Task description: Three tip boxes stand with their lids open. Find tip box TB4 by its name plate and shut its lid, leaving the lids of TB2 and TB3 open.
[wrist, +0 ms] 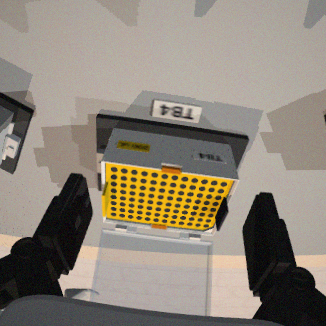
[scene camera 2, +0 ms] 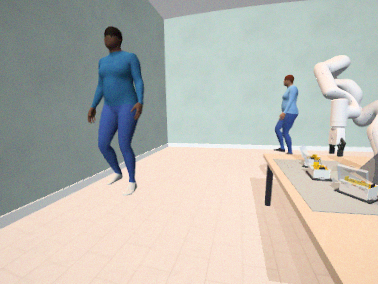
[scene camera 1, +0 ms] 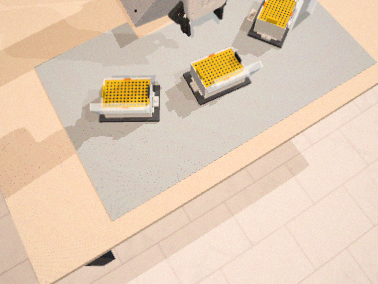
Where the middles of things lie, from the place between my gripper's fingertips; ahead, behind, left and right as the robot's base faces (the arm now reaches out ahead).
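Scene:
There is the name plate (wrist: 161, 108), and my hand is 130 mm above it and 20 mm short of it.

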